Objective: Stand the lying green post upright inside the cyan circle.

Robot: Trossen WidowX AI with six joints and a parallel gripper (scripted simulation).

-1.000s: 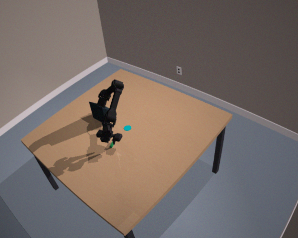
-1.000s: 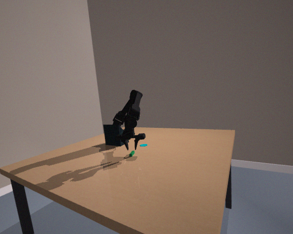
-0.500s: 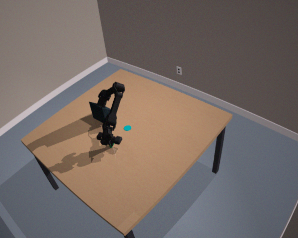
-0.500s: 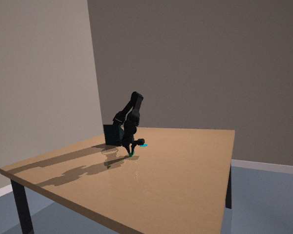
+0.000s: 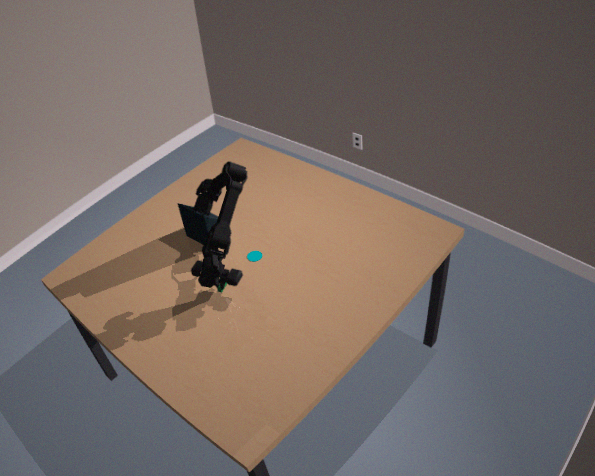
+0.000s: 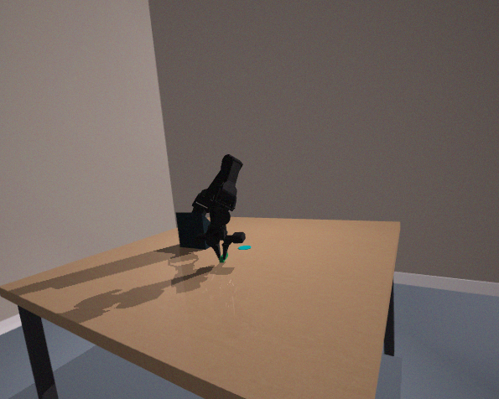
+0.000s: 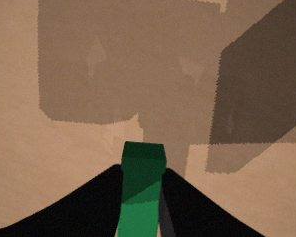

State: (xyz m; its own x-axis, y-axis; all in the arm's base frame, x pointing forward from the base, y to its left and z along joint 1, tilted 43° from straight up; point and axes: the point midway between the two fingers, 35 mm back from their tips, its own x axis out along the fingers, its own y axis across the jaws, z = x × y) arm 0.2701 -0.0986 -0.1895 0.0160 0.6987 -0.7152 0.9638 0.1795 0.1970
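The cyan circle lies 2 cm behind my gripper tip, 22 cm to the left of it and 2 cm below it. Also, from my gripper tip: green post: 1 cm behind, 2 cm to the left.
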